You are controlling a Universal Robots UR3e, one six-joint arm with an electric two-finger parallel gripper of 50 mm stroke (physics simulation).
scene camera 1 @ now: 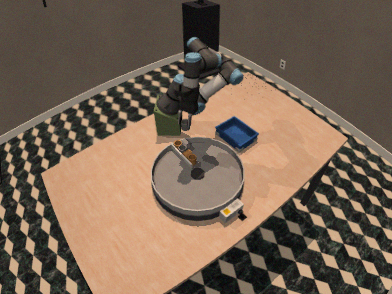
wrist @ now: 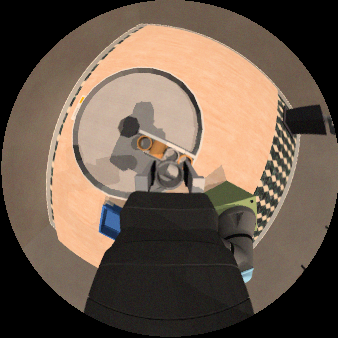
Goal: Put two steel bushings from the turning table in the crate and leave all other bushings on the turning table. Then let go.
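Pixels of known places: gripper, fingertip midpoint: [scene camera 1: 184, 124] [wrist: 169, 167]; arm's base, origin of the base link: [scene camera 1: 167, 106] [wrist: 235, 221].
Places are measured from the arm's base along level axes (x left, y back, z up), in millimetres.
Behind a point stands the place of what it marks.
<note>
My gripper [scene camera 1: 186, 124] {x -57, y -265, z 90 mm} [wrist: 169, 167] {x -57, y -265, z 90 mm} is shut on a grey steel bushing [wrist: 170, 171], held upright above the near-robot edge of the turning table [scene camera 1: 215, 191] {x -78, y -529, z -88 mm} [wrist: 97, 112] {x -84, y -537, z -88 mm}. On the turning table, along a pale bar [wrist: 167, 142] {x -96, y -283, z -60 mm}, an upright copper-coloured bushing [scene camera 1: 192, 159] {x -59, y -324, z -83 mm} [wrist: 144, 143] stands beside a lying copper-coloured one [wrist: 157, 148] {x -70, y -297, z -50 mm}. A grey steel bushing [scene camera 1: 182, 148] {x -64, y -245, z -73 mm} [wrist: 171, 153] and another copper-coloured bushing [scene camera 1: 178, 143] [wrist: 185, 159] are nearer the rim; the gripper partly hides them in the wrist view. The blue crate [scene camera 1: 237, 133] {x 271, y -271, z -136 mm} [wrist: 111, 220] {x 271, y -338, z -136 mm} shows no bushing in its visible part.
A dark hub [scene camera 1: 197, 173] {x -88, y -408, z -80 mm} [wrist: 129, 126] {x -87, y -401, z -80 mm} is at the turning table's centre. A small control box [scene camera 1: 231, 211] {x -87, y -653, z -84 mm} is at its front rim. A green block [scene camera 1: 167, 121] {x -41, y -66, z -39 mm} [wrist: 231, 195] {x -60, y -53, z -31 mm} stands near the arm's base. A black cabinet [scene camera 1: 201, 31] [wrist: 306, 120] stands behind.
</note>
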